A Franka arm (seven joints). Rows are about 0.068 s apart.
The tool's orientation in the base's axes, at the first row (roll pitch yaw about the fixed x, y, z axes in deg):
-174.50, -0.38, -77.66
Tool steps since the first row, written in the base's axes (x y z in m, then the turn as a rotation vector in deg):
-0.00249, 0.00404, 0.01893, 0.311, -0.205, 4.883
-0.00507, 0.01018, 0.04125, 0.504, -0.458, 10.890
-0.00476, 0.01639, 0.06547, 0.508, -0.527, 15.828
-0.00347, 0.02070, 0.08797, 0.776, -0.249, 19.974
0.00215, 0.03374, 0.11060, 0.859, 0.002, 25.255
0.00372, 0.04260, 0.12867, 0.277, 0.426, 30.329
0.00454, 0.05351, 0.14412, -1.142, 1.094, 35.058
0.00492, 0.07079, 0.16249, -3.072, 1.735, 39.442
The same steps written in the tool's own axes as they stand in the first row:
-0.00435, -0.00026, -0.01902, 0.299, -0.727, -4.834
-0.01075, -0.00120, -0.04140, 0.627, -1.436, -10.798
-0.01659, -0.00514, -0.06539, 0.728, -1.898, -15.714
-0.02038, -0.00947, -0.08760, 0.542, -2.616, -19.811
-0.03177, -0.01989, -0.10941, 0.349, -3.256, -25.057
-0.03997, -0.02504, -0.12712, -0.156, -3.267, -30.156
-0.05035, -0.02964, -0.14227, -1.080, -2.483, -34.989
-0.06702, -0.03546, -0.16028, -2.090, -1.164, -39.527

